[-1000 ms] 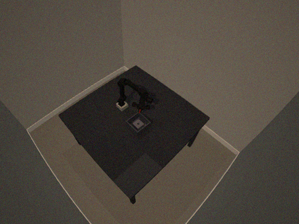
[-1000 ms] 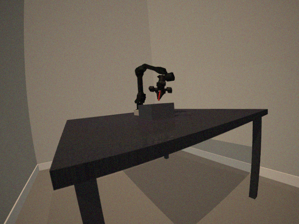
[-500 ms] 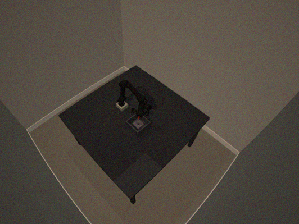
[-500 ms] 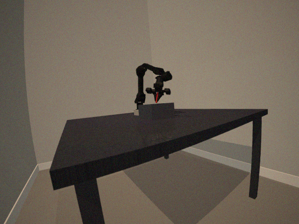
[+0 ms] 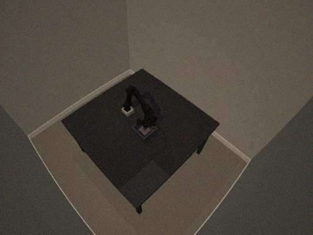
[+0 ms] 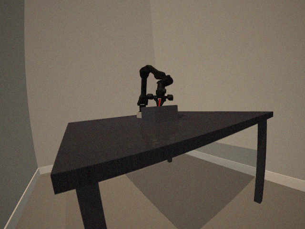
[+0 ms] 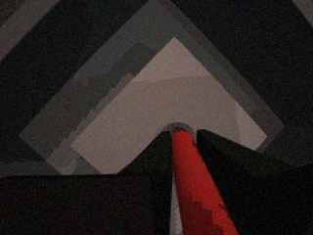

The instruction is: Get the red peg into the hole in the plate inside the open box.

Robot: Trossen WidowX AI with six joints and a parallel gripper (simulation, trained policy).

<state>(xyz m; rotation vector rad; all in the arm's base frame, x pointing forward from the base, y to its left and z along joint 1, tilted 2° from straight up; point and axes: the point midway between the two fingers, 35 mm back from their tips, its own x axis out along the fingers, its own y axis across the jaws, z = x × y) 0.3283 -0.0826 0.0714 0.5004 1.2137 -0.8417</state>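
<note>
Now: the red peg 1 cm to the left of my gripper tip and 2 cm above it. The rest, counted from my gripper tip: pale plate: 4 cm below; then grey box: 5 cm below.
</note>
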